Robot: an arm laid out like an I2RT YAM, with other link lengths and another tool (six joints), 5 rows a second.
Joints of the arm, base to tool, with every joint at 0 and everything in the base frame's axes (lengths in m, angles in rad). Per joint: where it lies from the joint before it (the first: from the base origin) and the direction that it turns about. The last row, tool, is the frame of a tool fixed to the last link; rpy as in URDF.
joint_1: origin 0 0 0.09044 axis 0 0 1
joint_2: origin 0.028 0.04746 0.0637 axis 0 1 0
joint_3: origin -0.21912 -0.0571 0 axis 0 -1 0
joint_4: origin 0.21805 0.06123 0.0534 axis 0 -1 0
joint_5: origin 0.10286 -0.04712 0.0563 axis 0 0 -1
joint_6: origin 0.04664 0 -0.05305 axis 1 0 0
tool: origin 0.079 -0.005 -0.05 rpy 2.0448 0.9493 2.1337
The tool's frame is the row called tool.
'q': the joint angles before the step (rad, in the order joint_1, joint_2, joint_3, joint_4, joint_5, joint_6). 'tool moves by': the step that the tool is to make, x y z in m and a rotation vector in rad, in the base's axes. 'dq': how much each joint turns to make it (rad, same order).
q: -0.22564, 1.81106, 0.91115, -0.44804, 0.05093, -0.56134
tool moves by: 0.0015, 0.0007, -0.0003, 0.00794, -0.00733, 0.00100
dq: -0.00066, 0.00026, 0.00013, 0.00548, -0.00952, 0.00048
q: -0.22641, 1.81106, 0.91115, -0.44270, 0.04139, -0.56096
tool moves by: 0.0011, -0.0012, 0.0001, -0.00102, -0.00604, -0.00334
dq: -0.00353, 0.00014, 0.00025, 0.00601, -0.00041, -0.00010
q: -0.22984, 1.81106, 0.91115, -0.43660, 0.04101, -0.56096
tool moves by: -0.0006, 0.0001, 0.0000, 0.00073, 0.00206, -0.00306
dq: -0.00036, -0.00011, 0.00014, -0.00253, 0.00039, 0.00269
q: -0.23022, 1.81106, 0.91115, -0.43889, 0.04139, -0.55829
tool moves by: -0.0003, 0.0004, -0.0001, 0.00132, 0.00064, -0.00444
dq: 0.00045, 0.00016, -0.00001, -0.00096, 0.00001, 0.00502
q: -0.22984, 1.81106, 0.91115, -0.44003, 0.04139, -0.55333
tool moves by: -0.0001, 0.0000, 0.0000, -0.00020, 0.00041, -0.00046
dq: 0.00003, 0.00002, 0.00000, -0.00035, 0.00039, 0.00042
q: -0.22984, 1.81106, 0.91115, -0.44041, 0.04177, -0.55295
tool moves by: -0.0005, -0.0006, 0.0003, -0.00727, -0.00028, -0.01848
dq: 0.00006, -0.00030, -0.00018, 0.00103, 0.01107, 0.01646
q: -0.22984, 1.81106, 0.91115, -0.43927, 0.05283, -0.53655
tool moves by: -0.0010, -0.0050, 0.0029, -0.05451, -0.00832, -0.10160
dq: 0.00117, -0.00139, 0.00263, 0.00858, 0.07402, 0.08815
